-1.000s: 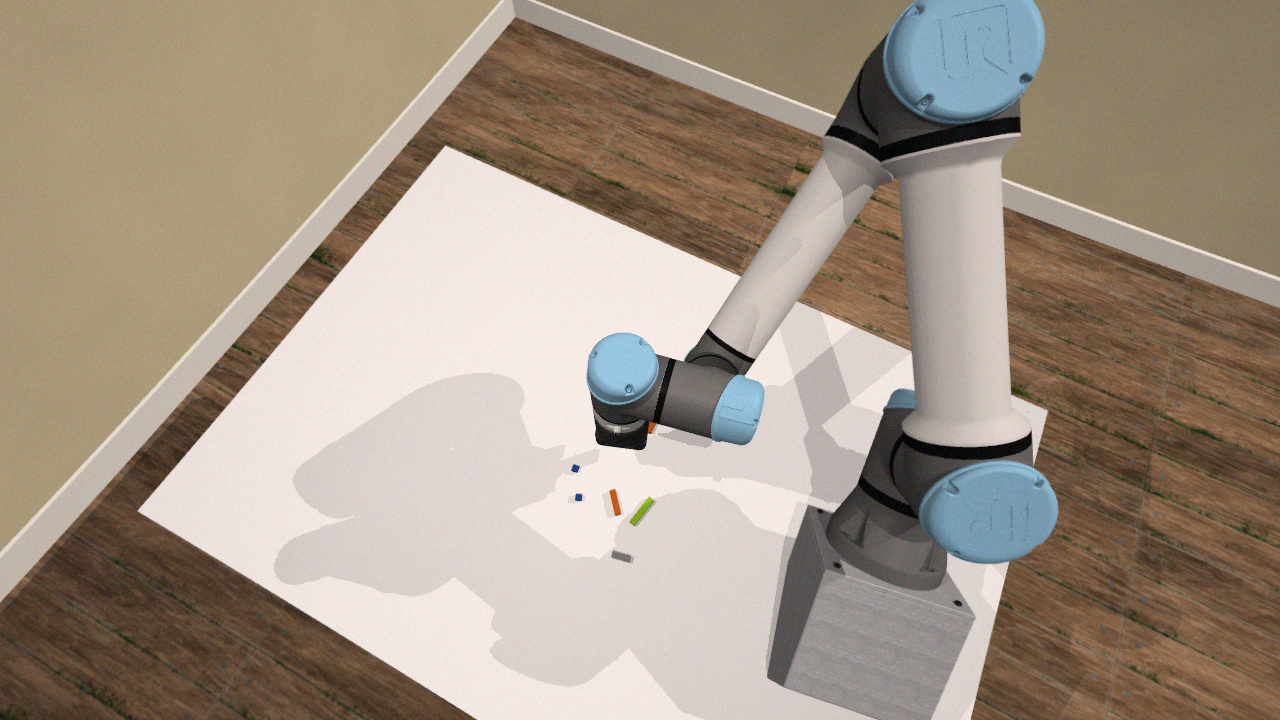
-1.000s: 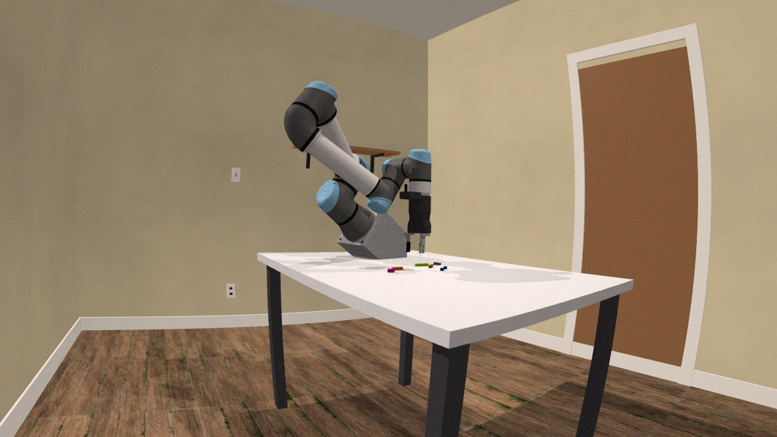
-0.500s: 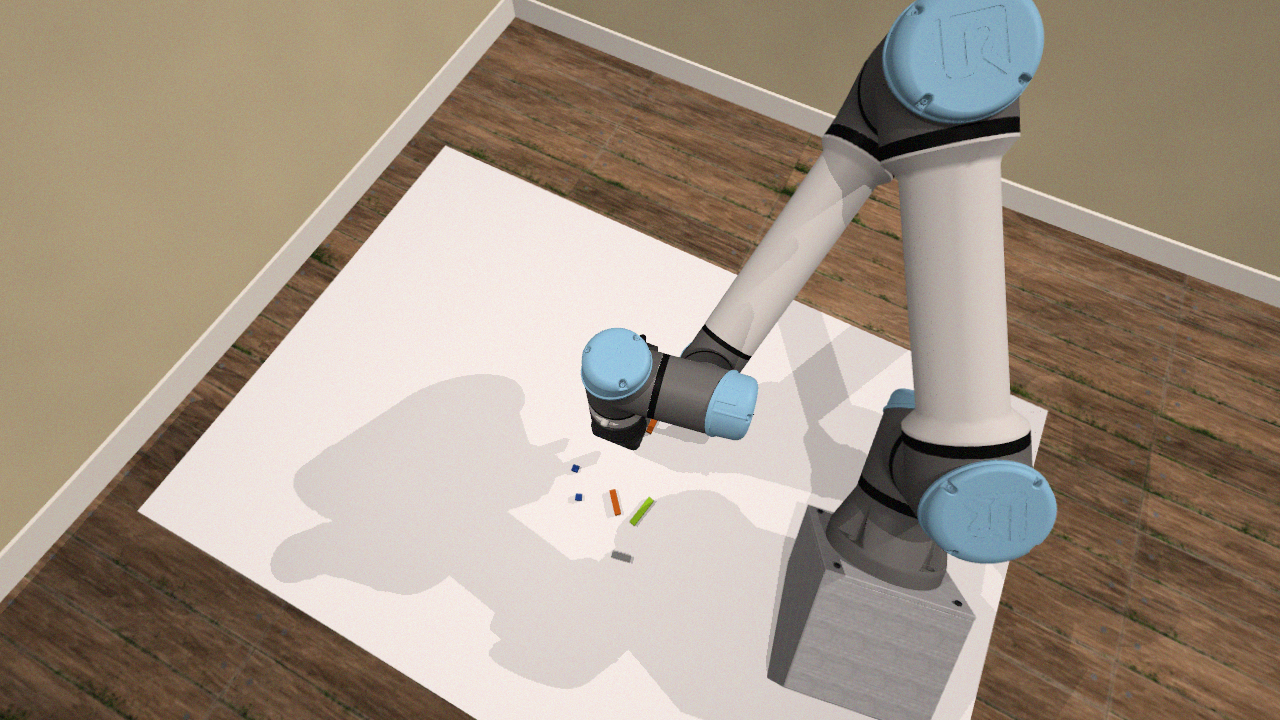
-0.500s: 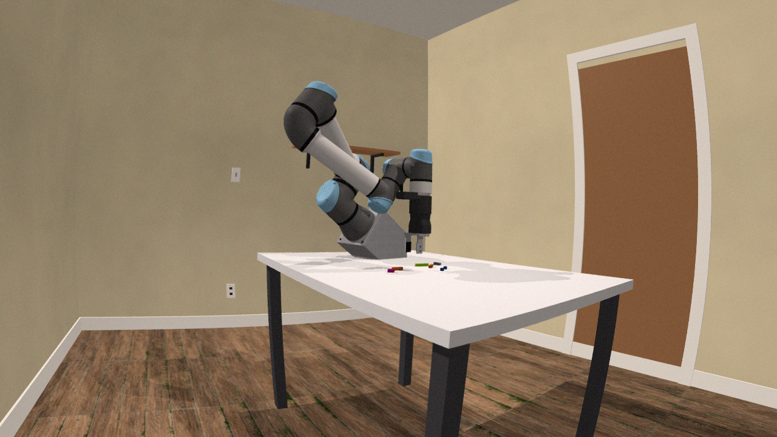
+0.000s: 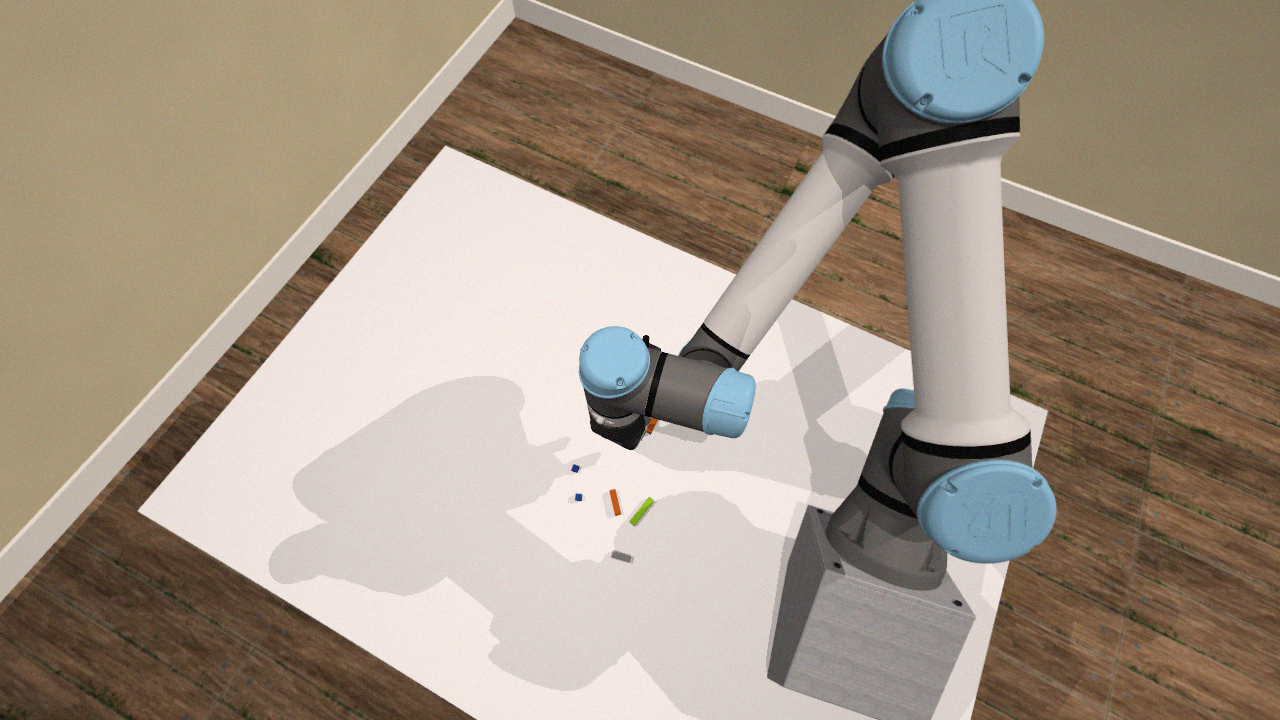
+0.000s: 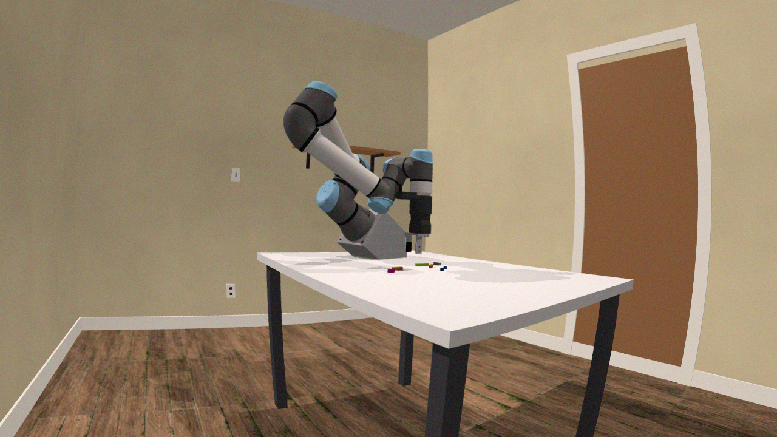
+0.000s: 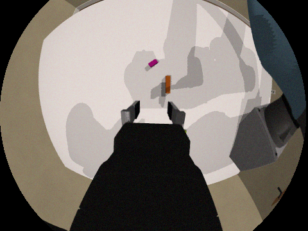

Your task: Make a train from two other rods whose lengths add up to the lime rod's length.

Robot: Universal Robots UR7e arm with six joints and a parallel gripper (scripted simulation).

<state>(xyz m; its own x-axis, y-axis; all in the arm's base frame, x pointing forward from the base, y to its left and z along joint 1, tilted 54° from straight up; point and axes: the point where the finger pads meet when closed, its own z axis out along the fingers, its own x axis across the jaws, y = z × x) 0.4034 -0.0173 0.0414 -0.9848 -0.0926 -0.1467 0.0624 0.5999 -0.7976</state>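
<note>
Now: hand 9 cm to the left of the magenta rod and 7 cm above it. The rest, counted from my hand: lime rod: 11 cm to the left, 7 cm below, 7 cm behind; grey rod: 18 cm to the left, 7 cm below, 7 cm behind.
</note>
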